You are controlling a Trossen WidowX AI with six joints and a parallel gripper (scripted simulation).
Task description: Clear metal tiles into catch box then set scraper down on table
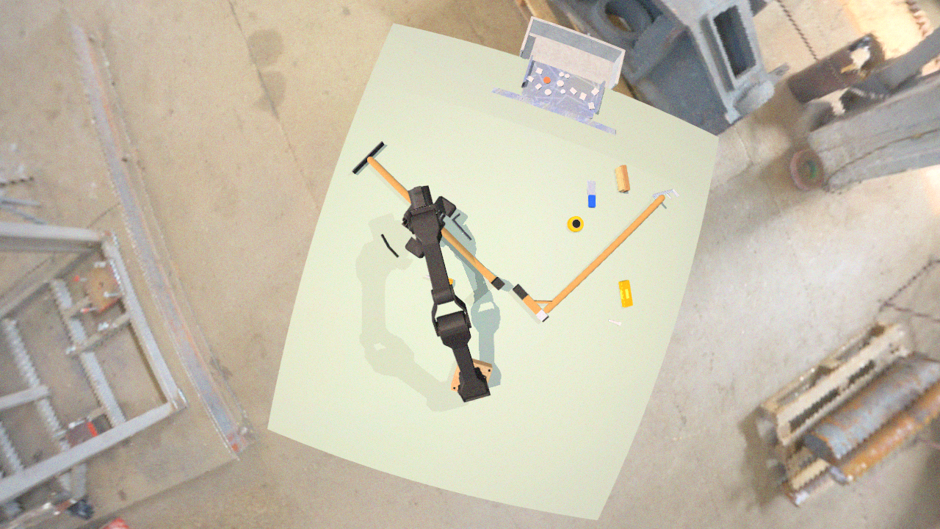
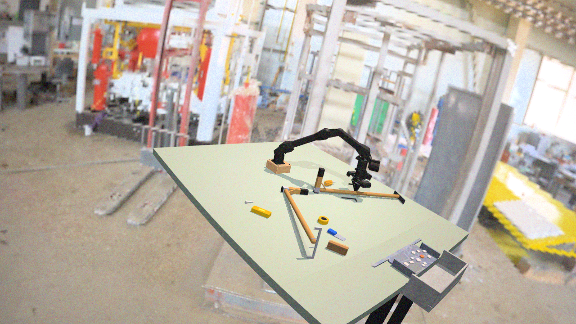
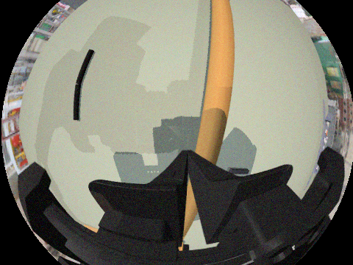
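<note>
Right now my gripper tip is 50 mm below the long scraper, 30 mm short of it and 20 mm to the right of it. Also, from my gripper tip: black bent piece 110 mm behind, 100 mm to the left, 10 mm below; then yellow tape roll 410 mm to the right, 220 mm ahead, 10 mm below; then yellow-handled screwdriver 140 mm behind, 100 mm to the right.
</note>
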